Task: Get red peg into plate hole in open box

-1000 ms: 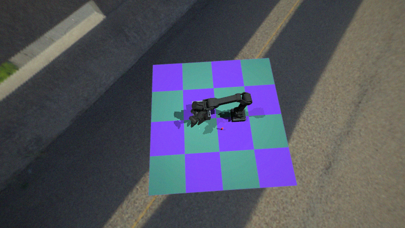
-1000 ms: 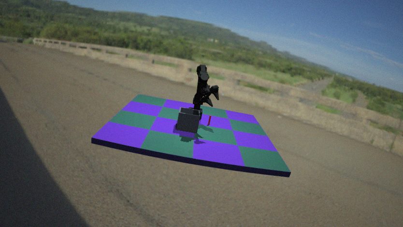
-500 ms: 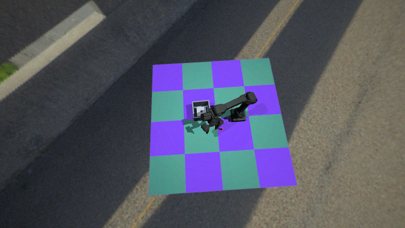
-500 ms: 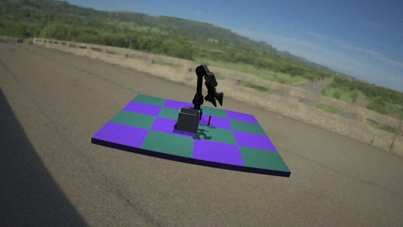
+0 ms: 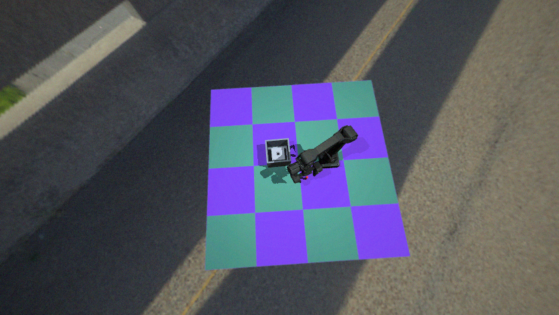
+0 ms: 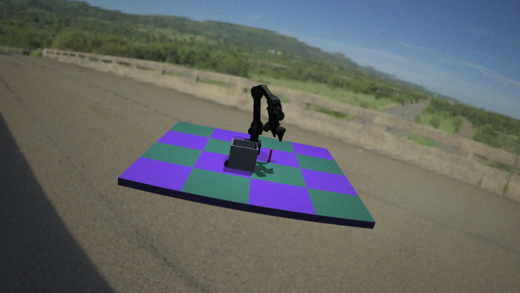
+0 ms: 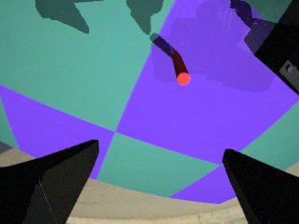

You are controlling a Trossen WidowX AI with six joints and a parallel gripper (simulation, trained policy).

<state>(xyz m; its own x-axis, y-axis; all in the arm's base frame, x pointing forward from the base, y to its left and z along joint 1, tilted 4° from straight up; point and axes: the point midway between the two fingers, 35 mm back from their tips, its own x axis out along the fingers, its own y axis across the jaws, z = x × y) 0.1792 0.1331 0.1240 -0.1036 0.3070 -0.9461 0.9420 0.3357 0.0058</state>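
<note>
Now: gripper tip 1 cm past the red peg, 2 cm to the left of it and 12 cm above it. From my gripper tip the other things lie so: plate 16 cm ahead, 21 cm to the right, 11 cm below.
</note>
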